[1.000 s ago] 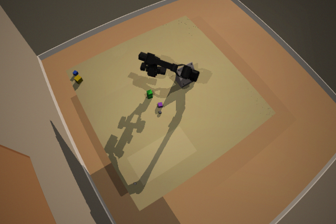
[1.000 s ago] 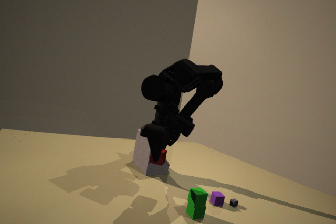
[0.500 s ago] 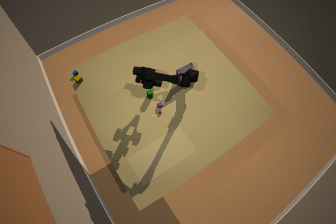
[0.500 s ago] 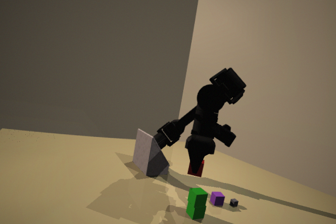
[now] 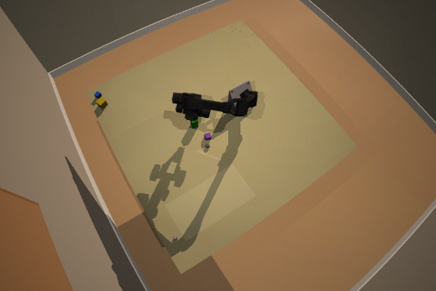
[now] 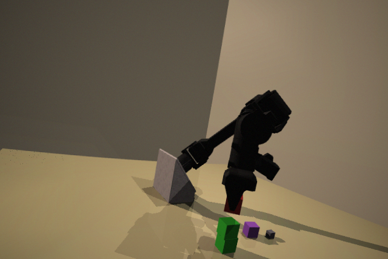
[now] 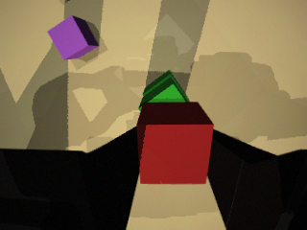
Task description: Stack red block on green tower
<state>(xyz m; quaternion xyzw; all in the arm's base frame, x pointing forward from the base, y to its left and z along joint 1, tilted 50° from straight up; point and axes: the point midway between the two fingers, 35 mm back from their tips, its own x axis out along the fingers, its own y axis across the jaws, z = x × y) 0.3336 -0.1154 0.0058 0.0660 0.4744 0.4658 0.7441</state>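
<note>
Right now my gripper tip is 12 cm to the right of the purple block, 9 cm above it and 1 cm past it. Also, from my gripper tip: red block: 1 cm above; then small dark grey block: 16 cm to the left, 10 cm below, 2 cm ahead; then yellow block: 49 cm to the right, 38 cm ahead, 8 cm below.
</note>
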